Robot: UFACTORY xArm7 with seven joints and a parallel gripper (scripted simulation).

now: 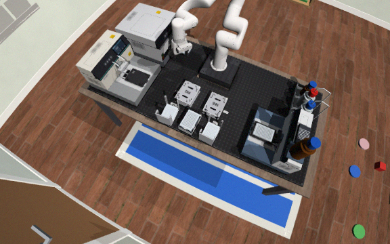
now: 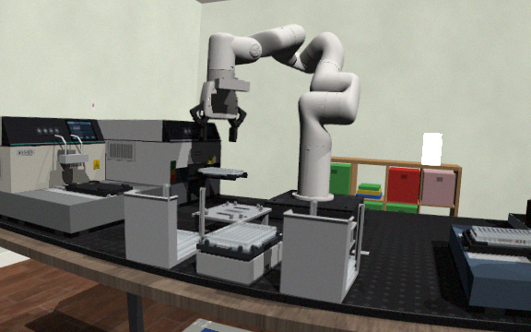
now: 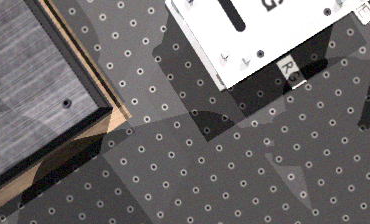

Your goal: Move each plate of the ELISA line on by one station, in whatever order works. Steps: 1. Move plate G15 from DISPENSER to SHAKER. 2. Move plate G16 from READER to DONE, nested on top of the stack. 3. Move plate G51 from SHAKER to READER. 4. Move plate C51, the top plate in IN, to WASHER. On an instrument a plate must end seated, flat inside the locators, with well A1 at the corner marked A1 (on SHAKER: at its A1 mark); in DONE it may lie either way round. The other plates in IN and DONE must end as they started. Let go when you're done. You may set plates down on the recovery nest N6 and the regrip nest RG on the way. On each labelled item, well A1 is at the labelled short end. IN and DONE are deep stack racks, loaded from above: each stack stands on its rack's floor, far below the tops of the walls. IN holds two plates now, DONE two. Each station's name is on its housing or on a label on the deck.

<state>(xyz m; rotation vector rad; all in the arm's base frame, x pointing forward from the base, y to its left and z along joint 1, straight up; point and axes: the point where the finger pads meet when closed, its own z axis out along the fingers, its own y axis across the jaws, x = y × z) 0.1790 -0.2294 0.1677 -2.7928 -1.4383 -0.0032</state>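
Now: the reader's dark tray 17 cm behind my hand, 7 cm to the right of it and 12 cm below it. Round my hand: plate C51 (34 cm ahead, 37 cm to the left, 19 cm below); washer nest (19 cm ahead, 26 cm to the right, 14 cm below); DONE label (25 cm ahead, 6 cm to the left, 22 cm below).
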